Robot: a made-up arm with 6 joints.
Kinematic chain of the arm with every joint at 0, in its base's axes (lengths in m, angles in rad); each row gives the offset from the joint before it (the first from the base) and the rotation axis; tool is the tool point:
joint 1: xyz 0 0 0.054 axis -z
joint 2: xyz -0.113 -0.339 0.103 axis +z
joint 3: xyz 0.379 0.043 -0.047 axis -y
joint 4: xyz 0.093 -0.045 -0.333 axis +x
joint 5: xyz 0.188 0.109 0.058 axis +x
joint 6: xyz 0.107 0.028 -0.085 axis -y
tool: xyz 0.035 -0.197 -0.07
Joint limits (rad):
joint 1: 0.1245..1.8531
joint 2: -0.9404..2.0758
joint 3: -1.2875..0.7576
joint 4: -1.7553..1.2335
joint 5: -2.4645..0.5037
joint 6: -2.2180..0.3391
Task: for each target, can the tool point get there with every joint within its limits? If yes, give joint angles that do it. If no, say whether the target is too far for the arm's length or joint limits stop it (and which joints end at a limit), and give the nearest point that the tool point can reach.
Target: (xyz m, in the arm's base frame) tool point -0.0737 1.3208 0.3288
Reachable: no: joint limits stop it (at a limit: joint 2, joint 3, joint 5, joint 6) | nearest point -0.0519 0.9303 0.1173 | short by 0.445 m
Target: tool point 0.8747 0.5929 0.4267
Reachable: no: joint limits stop it (at a limit: joint 1, joint 3, joint 5, joint 6) | nearest point 0.6261 0.5099 0.1856 | short by 0.356 m
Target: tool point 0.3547 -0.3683 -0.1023
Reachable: yes | joints 0.9986 0.5681 -0.0617 -1.2564 -0.8742 -0.4759
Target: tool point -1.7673 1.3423 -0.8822
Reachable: no: too far | nearest point -0.7093 0.5387 -0.2403 | short by 1.476 m
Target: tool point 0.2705 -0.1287 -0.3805
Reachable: yes | joints 1.2991 1.2350 -0.3813 -0.4091 -0.1768 -0.0347
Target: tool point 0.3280 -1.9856 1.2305
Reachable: no: too far | nearest point 0.0781 -1.1238 0.3092 | short by 1.286 m
